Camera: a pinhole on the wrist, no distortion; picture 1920 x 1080 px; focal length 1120.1 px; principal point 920.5 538.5 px. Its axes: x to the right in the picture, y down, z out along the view. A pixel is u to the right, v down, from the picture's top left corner.
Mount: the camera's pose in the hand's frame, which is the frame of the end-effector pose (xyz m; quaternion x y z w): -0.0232 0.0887 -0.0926 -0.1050 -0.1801 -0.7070 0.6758
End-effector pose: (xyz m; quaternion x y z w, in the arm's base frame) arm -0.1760 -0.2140 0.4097 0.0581 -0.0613 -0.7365 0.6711
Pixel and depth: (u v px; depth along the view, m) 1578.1 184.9 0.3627
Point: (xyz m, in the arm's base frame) -0.1719 -0.0295 0.7217
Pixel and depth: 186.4 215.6 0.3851
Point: 0.2801 -0.1027 0.6357
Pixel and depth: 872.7 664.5 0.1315
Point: -0.0356 -0.2065 0.4608
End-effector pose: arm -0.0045 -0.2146 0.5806 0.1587 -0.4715 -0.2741 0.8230
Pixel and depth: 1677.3 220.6 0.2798
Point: -0.2500 -0.1083 0.6132
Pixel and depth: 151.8 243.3 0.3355
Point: -0.0232 0.2097 0.7758
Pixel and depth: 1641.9 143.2 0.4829
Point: -0.4989 -0.0618 0.6295
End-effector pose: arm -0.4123 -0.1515 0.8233 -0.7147 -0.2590 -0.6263 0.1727
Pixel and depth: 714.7 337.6 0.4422
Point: -0.0061 -0.2928 0.6710
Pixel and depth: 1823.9 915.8 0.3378
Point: -0.1562 0.0704 0.8083
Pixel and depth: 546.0 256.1 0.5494
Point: 0.1109 -0.3843 0.6123
